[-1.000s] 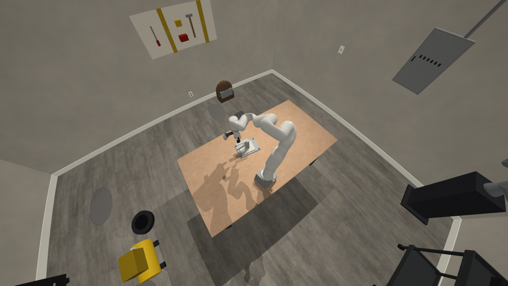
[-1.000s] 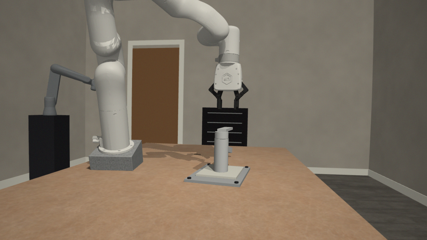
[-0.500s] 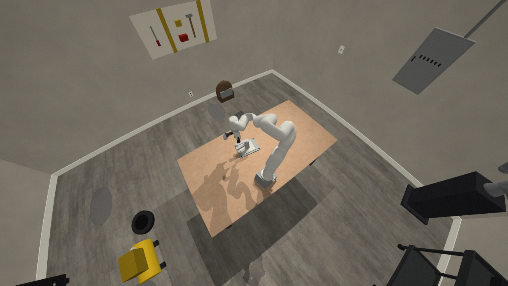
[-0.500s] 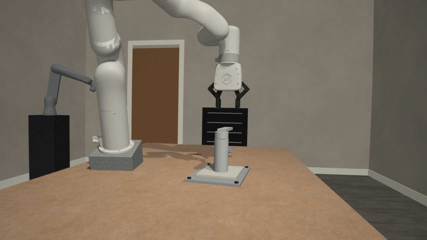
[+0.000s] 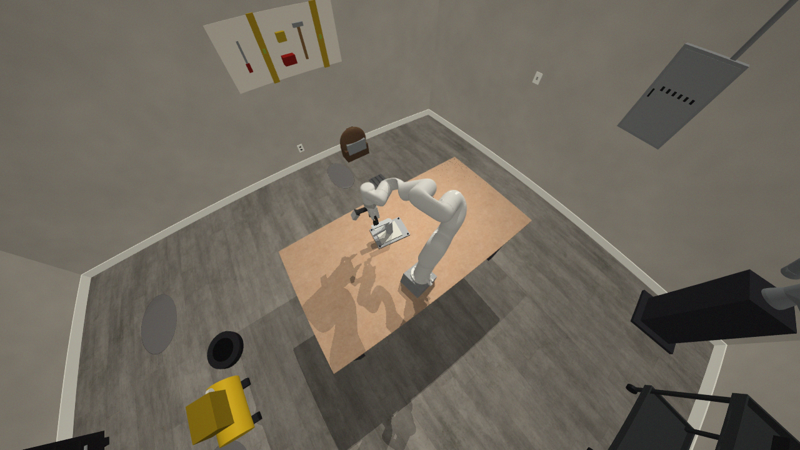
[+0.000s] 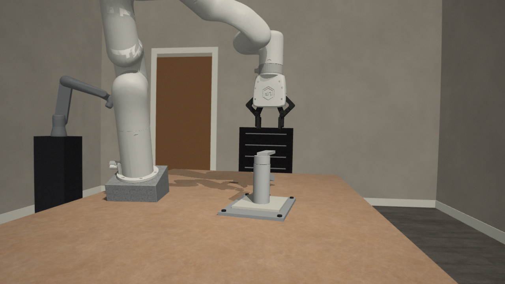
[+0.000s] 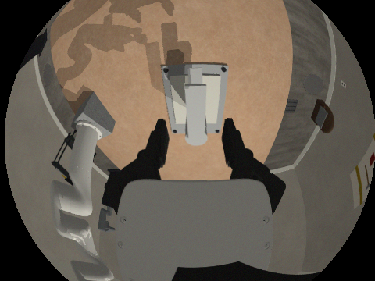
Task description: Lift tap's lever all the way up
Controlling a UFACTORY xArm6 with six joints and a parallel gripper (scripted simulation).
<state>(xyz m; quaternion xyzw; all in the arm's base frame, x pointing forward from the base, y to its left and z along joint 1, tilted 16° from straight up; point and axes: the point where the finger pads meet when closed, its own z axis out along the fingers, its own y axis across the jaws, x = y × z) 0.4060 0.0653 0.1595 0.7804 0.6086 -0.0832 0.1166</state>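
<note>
Right now the tap lever is 20 mm behind my hand, 60 mm to the right of it and 90 mm below it.
</note>
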